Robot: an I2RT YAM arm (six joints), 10 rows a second.
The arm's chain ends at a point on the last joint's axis. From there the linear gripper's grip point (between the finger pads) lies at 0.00 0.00 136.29 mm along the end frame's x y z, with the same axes.
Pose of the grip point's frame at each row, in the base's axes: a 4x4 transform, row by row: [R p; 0 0 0 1], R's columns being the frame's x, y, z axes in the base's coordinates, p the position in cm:
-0.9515 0.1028 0.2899 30.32; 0.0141 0.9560 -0.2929 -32.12; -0.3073 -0.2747 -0.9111 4.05; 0 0 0 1
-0.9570 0.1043 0.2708 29.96; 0.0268 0.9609 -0.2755 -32.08; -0.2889 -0.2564 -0.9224 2.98; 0 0 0 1
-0.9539 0.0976 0.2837 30.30; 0.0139 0.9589 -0.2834 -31.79; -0.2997 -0.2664 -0.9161 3.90; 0 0 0 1
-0.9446 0.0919 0.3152 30.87; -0.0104 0.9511 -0.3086 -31.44; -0.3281 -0.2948 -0.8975 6.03; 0 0 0 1
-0.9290 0.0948 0.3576 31.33; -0.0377 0.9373 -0.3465 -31.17; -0.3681 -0.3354 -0.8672 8.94; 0 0 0 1
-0.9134 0.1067 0.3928 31.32; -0.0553 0.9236 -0.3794 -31.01; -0.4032 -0.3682 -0.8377 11.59; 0 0 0 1
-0.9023 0.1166 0.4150 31.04; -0.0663 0.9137 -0.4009 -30.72; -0.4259 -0.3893 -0.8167 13.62; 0 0 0 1
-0.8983 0.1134 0.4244 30.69; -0.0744 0.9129 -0.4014 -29.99; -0.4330 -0.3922 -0.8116 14.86; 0 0 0 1
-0.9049 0.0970 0.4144 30.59; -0.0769 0.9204 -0.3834 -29.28; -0.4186 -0.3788 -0.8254 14.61; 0 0 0 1
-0.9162 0.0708 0.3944 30.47; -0.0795 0.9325 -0.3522 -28.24; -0.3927 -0.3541 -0.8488 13.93; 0 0 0 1
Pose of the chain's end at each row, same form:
-0.9515 0.1028 0.2899 26.37; 0.0141 0.9560 -0.2929 -28.13; -0.3073 -0.2747 -0.9111 16.47; 0 0 0 1
-0.9570 0.1043 0.2708 26.27; 0.0268 0.9609 -0.2755 -28.33; -0.2889 -0.2564 -0.9224 15.55; 0 0 0 1
-0.9539 0.0976 0.2837 26.43; 0.0139 0.9589 -0.2834 -27.93; -0.2997 -0.2664 -0.9161 16.39; 0 0 0 1
-0.9446 0.0919 0.3152 26.57; -0.0104 0.9511 -0.3086 -27.23; -0.3281 -0.2948 -0.8975 18.26; 0 0 0 1
-0.9290 0.0948 0.3576 26.46; -0.0377 0.9373 -0.3465 -26.45; -0.3681 -0.3354 -0.8672 20.76; 0 0 0 1
-0.9134 0.1067 0.3928 25.97; -0.0553 0.9236 -0.3794 -25.84; -0.4032 -0.3682 -0.8377 23.01; 0 0 0 1
-0.9023 0.1166 0.4150 25.38; -0.0663 0.9137 -0.4009 -25.26; -0.4259 -0.3893 -0.8167 24.75; 0 0 0 1
-0.8983 0.1134 0.4244 24.91; -0.0744 0.9129 -0.4014 -24.52; -0.4330 -0.3922 -0.8116 25.92; 0 0 0 1
-0.9049 0.0970 0.4144 24.94; -0.0769 0.9204 -0.3834 -24.05; -0.4186 -0.3788 -0.8254 25.86; 0 0 0 1
-0.9162 0.0708 0.3944 25.09; -0.0795 0.9325 -0.3522 -23.44; -0.3927 -0.3541 -0.8488 25.50; 0 0 0 1

